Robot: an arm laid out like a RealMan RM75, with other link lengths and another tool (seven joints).
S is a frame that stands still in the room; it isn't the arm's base.
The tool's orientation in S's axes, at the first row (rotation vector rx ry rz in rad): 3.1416, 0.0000, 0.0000
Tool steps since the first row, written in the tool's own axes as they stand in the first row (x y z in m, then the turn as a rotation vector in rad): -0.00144, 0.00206, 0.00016, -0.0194, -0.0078, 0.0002; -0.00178, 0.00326, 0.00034, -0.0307, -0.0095, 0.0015; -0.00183, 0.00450, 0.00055, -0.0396, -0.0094, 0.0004; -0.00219, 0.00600, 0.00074, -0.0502, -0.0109, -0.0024; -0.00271, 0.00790, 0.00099, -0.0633, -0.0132, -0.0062; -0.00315, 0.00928, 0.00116, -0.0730, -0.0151, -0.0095; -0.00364, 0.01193, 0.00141, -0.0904, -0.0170, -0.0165
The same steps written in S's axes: -0.00144, -0.00206, -0.00016, -0.0194, 0.0078, -0.0002; -0.00178, -0.00326, -0.00034, -0.0307, 0.0095, -0.0015; -0.00183, -0.00450, -0.00055, -0.0396, 0.0094, -0.0004; -0.00219, -0.00600, -0.00074, -0.0502, 0.0109, 0.0024; -0.00271, -0.00790, -0.00099, -0.0633, 0.0132, 0.0062; -0.00315, -0.00928, -0.00116, -0.0730, 0.0151, 0.0095; -0.00364, -0.01193, -0.00141, -0.0904, 0.0170, 0.0165
